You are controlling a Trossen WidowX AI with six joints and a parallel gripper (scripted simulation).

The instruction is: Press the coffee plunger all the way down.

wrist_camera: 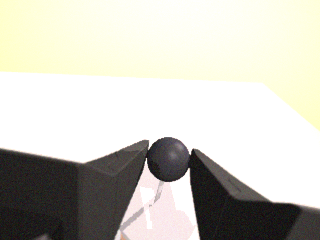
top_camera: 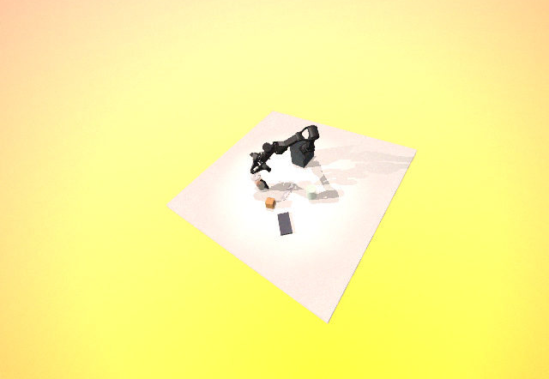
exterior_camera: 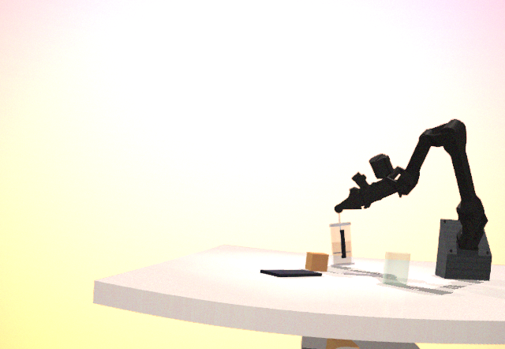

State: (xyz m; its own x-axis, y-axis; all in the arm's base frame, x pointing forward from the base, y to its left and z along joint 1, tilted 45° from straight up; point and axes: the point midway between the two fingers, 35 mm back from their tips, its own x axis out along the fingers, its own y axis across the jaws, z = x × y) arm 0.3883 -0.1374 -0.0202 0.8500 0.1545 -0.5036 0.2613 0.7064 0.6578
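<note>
Right now the coffee press is 2 cm behind my gripper tip, 2 cm to the left of it and 9 cm below it. Also, from my gripper tip: flat dark slab: 11 cm ahead, 32 cm to the left, 19 cm below; then pale green translucent cup: 15 cm behind, 35 cm to the left, 15 cm below.
</note>
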